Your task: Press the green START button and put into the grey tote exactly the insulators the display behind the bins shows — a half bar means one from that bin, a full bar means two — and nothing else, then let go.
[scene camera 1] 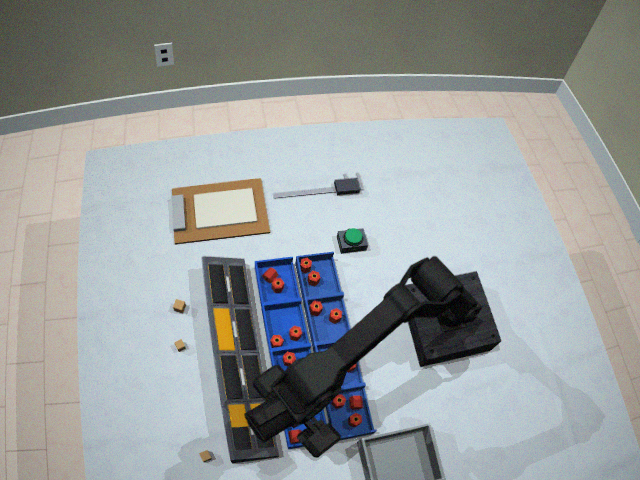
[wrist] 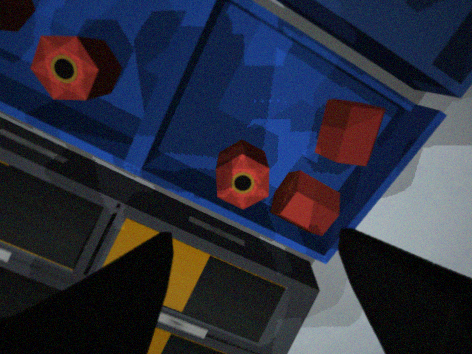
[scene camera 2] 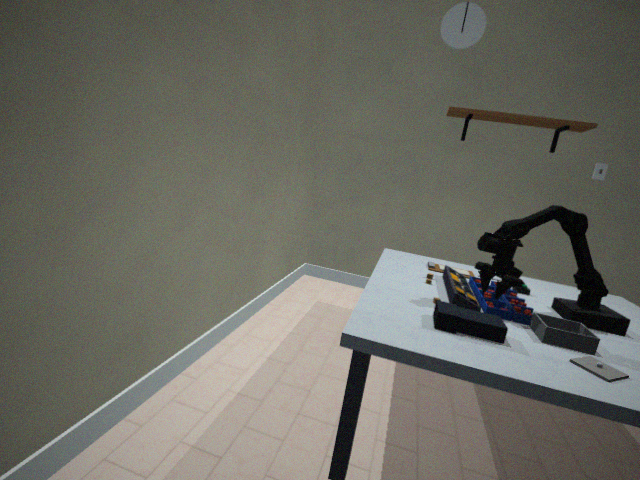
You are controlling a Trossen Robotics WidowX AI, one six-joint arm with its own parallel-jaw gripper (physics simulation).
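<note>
My gripper (scene camera 1: 293, 413) (scene camera 2: 492, 293) (wrist: 256, 241) is open and empty above the end bin nearest the tote, beside the display. In the wrist view that blue bin (wrist: 200, 95) holds an upright red insulator (wrist: 243, 180) and two lying ones, one insulator (wrist: 307, 205) near the corner and another insulator (wrist: 350, 132) farther in. The display (scene camera 1: 240, 304) (scene camera 2: 457, 289) shows a full yellow bar in its second left cell and a half bar in its bottom left cell; the bottom right cell is partly hidden, with yellow showing. The grey tote (scene camera 1: 400, 459) (scene camera 2: 566, 338) shows no insulator in its visible part. The green START button (scene camera 1: 353, 236) stands beyond the bins.
A clipboard (scene camera 1: 263, 206) and a caliper (scene camera 1: 347, 186) lie behind the bins. Small wooden cubes (scene camera 1: 178, 305) (scene camera 1: 179, 344) (scene camera 1: 205, 455) lie left of the display. A dark box (scene camera 2: 467, 322) stands near the display's end. A flat plate (scene camera 2: 599, 367) lies near the tote.
</note>
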